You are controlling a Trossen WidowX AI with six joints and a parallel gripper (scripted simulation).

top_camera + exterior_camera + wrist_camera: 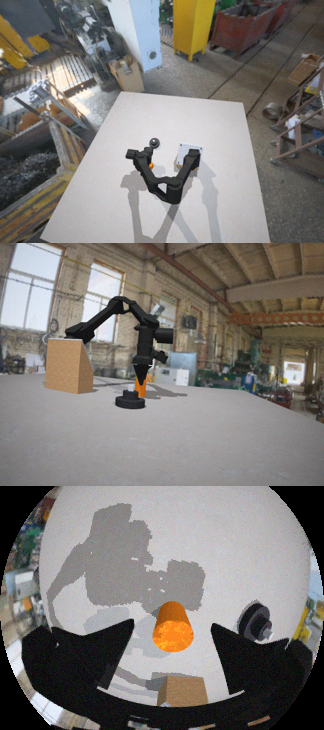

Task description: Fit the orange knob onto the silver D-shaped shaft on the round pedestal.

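The orange knob lies 10 mm behind my gripper tip. From my gripper tip the other things lie so: black round pedestal 180 mm to the right, 10 mm below.
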